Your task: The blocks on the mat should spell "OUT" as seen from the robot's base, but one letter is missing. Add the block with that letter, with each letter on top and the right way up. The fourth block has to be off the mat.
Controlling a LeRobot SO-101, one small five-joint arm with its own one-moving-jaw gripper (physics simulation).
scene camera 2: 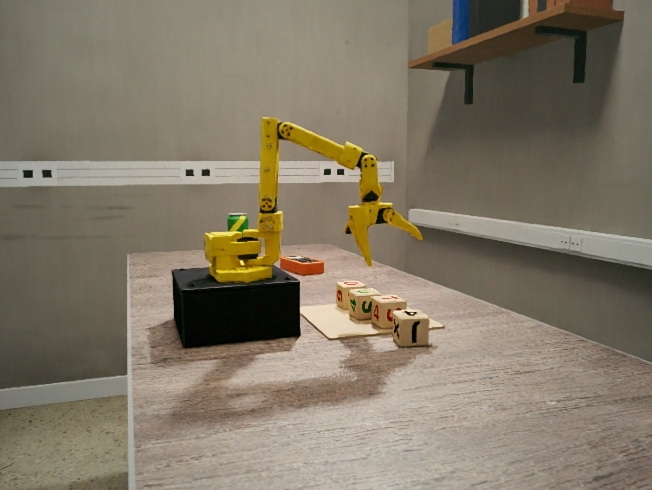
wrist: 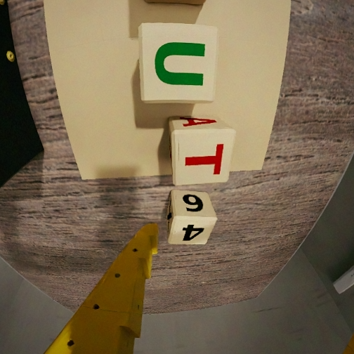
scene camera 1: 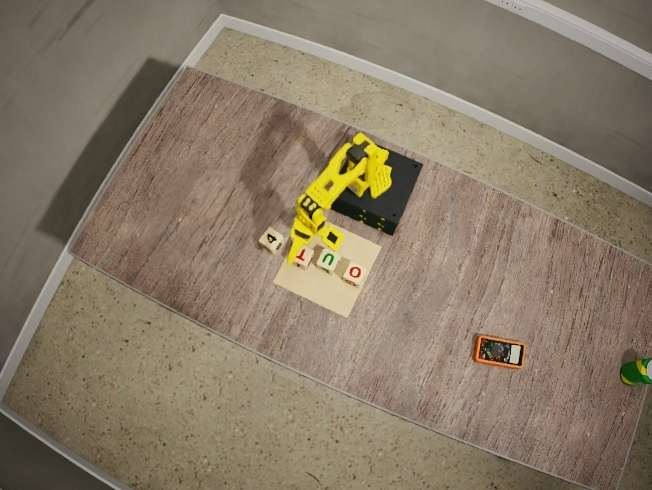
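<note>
The pale mat (scene camera 1: 339, 300) (scene camera 2: 326, 322) (wrist: 252, 60) bears three blocks in a row, reading O, U, T from the base, tops upright. The red O block (scene camera 1: 354, 272) (scene camera 2: 348, 296) is at one end. The green U block (scene camera 1: 327, 260) (scene camera 2: 363, 305) (wrist: 178, 62) is in the middle. The red T block (scene camera 1: 303, 257) (scene camera 2: 388, 311) (wrist: 202, 157) stands flat near the mat's edge, apart from the U block. The block with a black 4 (scene camera 1: 271, 240) (scene camera 2: 410, 329) (wrist: 192, 230) lies off the mat beyond T. My gripper (scene camera 1: 298, 250) (scene camera 2: 395, 251) is open and empty, above the blocks.
The black base box (scene camera 1: 400, 184) (scene camera 2: 237, 310) stands beside the mat on the wooden table (scene camera 1: 421, 295). An orange multimeter (scene camera 1: 499, 351) (scene camera 2: 302, 265) and a green can (scene camera 1: 636, 371) (scene camera 2: 237, 221) are farther along. A wall shelf (scene camera 2: 516, 36) hangs above.
</note>
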